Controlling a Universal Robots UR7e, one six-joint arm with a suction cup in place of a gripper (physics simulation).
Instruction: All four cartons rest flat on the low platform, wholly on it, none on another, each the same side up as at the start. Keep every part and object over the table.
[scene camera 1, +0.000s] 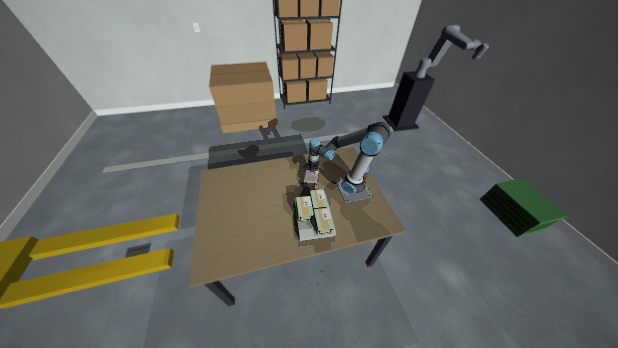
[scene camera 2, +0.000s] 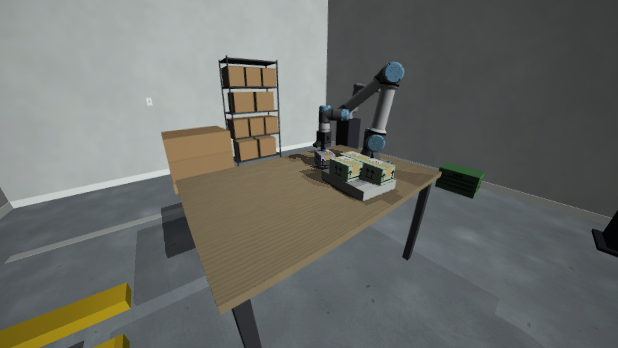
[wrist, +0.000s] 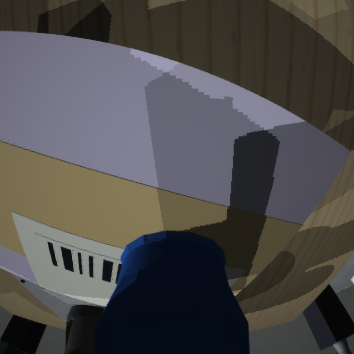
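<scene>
A purple carton (scene camera 1: 311, 178) (scene camera 2: 324, 159) (wrist: 100, 105) with a tan band and a white label rests flat on the table, just behind the low grey platform (scene camera 1: 309, 231) (scene camera 2: 365, 194). My gripper (scene camera 1: 313, 169) (scene camera 2: 324, 150) (wrist: 172, 240), a blue suction cup, is down on its top face and appears to touch it. Three green cartons lie flat on the platform, none on another: a left one (scene camera 1: 304, 208) (scene camera 2: 345, 169), a back right one (scene camera 1: 319, 198) and a front right one (scene camera 1: 324, 221) (scene camera 2: 378, 171). The cup hides part of the purple carton's label in the wrist view.
The wooden table (scene camera 1: 240, 220) (scene camera 2: 250, 225) carries everything. The arm's base plate (scene camera 1: 356, 194) stands right of the cartons. Bare platform shows at its front left corner in scene camera 1. Large brown boxes (scene camera 1: 243, 97) (scene camera 2: 199, 152) and a green crate (scene camera 1: 525, 205) (scene camera 2: 460, 180) stand on the floor.
</scene>
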